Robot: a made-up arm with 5 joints.
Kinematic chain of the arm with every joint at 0, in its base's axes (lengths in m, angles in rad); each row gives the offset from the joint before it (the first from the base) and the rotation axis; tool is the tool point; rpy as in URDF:
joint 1: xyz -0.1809 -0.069 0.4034 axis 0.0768 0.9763 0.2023
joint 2: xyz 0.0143 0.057 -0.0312 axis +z
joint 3: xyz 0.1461 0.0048 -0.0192 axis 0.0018 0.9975 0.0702
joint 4: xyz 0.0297 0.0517 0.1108 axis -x
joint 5: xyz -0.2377 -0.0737 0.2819 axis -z
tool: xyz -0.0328 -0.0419 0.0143 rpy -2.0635 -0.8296 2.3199
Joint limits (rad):
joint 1: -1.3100..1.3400
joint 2: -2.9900..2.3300
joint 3: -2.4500..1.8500
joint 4: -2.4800..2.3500
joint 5: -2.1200..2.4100
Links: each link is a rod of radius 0.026 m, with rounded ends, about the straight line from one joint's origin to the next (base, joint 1, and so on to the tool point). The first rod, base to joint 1, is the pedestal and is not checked.
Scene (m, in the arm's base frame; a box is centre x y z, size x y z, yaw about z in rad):
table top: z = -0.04
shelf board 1: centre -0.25 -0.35 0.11 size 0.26 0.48 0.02 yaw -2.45
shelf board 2: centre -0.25 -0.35 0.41 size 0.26 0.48 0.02 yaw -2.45
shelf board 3: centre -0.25 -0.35 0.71 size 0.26 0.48 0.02 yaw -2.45
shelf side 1: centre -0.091 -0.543 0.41 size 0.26 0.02 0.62 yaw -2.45
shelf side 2: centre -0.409 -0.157 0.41 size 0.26 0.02 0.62 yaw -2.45
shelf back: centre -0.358 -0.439 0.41 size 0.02 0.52 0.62 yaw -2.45
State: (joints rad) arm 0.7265 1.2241 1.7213 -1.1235 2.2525
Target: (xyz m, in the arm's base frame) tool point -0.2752 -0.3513 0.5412
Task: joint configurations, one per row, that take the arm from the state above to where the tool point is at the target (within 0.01 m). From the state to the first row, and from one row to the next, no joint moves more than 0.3 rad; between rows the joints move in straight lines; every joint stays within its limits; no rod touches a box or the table.
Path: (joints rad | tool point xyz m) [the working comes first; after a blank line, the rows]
Joints at the target: -0.4431 -0.8363 1.5539 -1.5797 2.3257
Straight joint move there: clear.

1: 0.5594 0.9298 1.6974 -1.1887 2.2630 | 0.2235 0.2123 0.3052
2: 0.3923 0.6354 1.6735 -1.2539 2.2734 | 0.2745 0.0530 0.3619
3: 0.2253 0.3411 1.6495 -1.3190 2.2839 | 0.2574 -0.1037 0.4442
4: 0.0582 0.0467 1.6256 -1.3842 2.2943 | 0.1726 -0.2358 0.5236
5: -0.1089 -0.2476 1.6017 -1.4494 2.3048 | 0.0365 -0.3261 0.5746
6: -0.2760 -0.5420 1.5778 -1.5146 2.3153 | -0.1233 -0.3650 0.5812
7: -0.4431 -0.8363 1.5539 -1.5797 2.3257 | -0.2752 -0.3513 0.5412

